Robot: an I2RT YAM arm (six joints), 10 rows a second.
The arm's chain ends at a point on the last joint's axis. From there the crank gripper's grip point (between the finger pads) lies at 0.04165 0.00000 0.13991 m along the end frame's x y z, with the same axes.
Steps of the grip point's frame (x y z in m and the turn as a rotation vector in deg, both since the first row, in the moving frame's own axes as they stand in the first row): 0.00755 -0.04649 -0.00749 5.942 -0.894 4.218; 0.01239 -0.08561 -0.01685 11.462 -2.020 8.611; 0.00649 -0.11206 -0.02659 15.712 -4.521 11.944; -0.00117 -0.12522 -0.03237 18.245 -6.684 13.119; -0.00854 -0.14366 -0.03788 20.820 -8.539 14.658; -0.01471 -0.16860 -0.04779 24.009 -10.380 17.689; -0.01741 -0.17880 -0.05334 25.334 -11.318 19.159; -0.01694 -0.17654 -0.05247 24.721 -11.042 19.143; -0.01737 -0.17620 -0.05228 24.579 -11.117 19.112; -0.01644 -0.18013 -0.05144 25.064 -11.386 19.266; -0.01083 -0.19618 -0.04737 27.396 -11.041 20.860; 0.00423 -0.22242 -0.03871 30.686 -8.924 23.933
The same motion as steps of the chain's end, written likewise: 0.00931 -0.03496 -0.00753 5.942 -0.894 4.218; 0.01567 -0.06360 -0.01605 11.462 -2.020 8.611; 0.01437 -0.08140 -0.02535 15.712 -4.521 11.944; 0.01103 -0.08857 -0.03066 18.245 -6.684 13.119; 0.00696 -0.10120 -0.03517 20.820 -8.539 14.658; 0.00315 -0.11976 -0.04337 24.009 -10.380 17.689; 0.00166 -0.12733 -0.04815 25.334 -11.318 19.159; 0.00175 -0.12658 -0.04779 24.721 -11.042 19.143; 0.00158 -0.12650 -0.04774 24.579 -11.117 19.112; 0.00289 -0.12929 -0.04654 25.064 -11.386 19.266; 0.00602 -0.14121 -0.04040 27.396 -11.041 20.860; 0.01325 -0.16339 -0.02826 30.686 -8.924 23.933
